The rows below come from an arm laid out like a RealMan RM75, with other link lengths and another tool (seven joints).
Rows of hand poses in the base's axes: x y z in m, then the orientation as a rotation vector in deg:
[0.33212, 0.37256, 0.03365, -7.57, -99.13, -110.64]
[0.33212, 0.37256, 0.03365, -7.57, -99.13, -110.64]
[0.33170, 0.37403, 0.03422, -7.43, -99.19, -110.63]
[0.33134, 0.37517, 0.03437, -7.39, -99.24, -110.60]
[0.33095, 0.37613, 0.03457, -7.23, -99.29, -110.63]
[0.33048, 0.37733, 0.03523, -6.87, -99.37, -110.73]
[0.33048, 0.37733, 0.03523, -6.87, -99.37, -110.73]
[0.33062, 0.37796, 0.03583, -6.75, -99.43, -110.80]
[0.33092, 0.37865, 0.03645, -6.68, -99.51, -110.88]
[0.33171, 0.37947, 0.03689, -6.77, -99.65, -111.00]
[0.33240, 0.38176, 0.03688, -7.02, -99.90, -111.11]
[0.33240, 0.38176, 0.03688, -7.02, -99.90, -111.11]
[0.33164, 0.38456, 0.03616, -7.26, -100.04, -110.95]
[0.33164, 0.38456, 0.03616, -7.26, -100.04, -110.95]
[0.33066, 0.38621, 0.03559, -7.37, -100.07, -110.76]
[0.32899, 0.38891, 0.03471, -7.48, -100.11, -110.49]
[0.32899, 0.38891, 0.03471, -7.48, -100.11, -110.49]
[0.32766, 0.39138, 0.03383, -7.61, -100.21, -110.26]
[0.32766, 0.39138, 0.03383, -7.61, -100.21, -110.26]
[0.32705, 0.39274, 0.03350, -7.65, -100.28, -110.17]
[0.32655, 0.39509, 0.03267, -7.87, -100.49, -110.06]
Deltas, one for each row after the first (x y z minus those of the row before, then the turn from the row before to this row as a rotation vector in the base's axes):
[0.00000, 0.00000, 0.00000, 0.00, 0.00, 0.00]
[-0.00042, 0.00147, 0.00057, -0.01, -0.10, 0.06]
[-0.00036, 0.00114, 0.00015, -0.03, -0.03, 0.02]
[-0.00039, 0.00096, 0.00020, 0.02, -0.12, 0.04]
[-0.00047, 0.00120, 0.00066, 0.07, -0.27, 0.09]
[0.00000, 0.00000, 0.00000, 0.00, 0.00, 0.00]
[0.00014, 0.00063, 0.00060, 0.02, -0.12, -0.01]
[0.00030, 0.00069, 0.00062, 0.01, -0.11, -0.05]
[0.00079, 0.00082, 0.00044, -0.04, -0.08, -0.17]
[0.00069, 0.00229, -0.00001, -0.14, -0.06, -0.29]
[0.00000, 0.00000, 0.00000, 0.00, 0.00, 0.00]
[-0.00076, 0.00280, -0.00072, -0.20, 0.11, -0.07]
[0.00000, 0.00000, 0.00000, 0.00, 0.00, 0.00]
[-0.00098, 0.00165, -0.00057, -0.12, 0.12, 0.05]
[-0.00167, 0.00270, -0.00088, -0.17, 0.15, 0.10]
[0.00000, 0.00000, 0.00000, 0.00, 0.00, 0.00]
[-0.00133, 0.00247, -0.00088, -0.18, 0.11, 0.04]
[0.00000, 0.00000, 0.00000, 0.00, 0.00, 0.00]
[-0.00061, 0.00136, -0.00033, -0.09, 0.02, 0.01]
[-0.00050, 0.00235, -0.00083, -0.21, 0.04, -0.12]

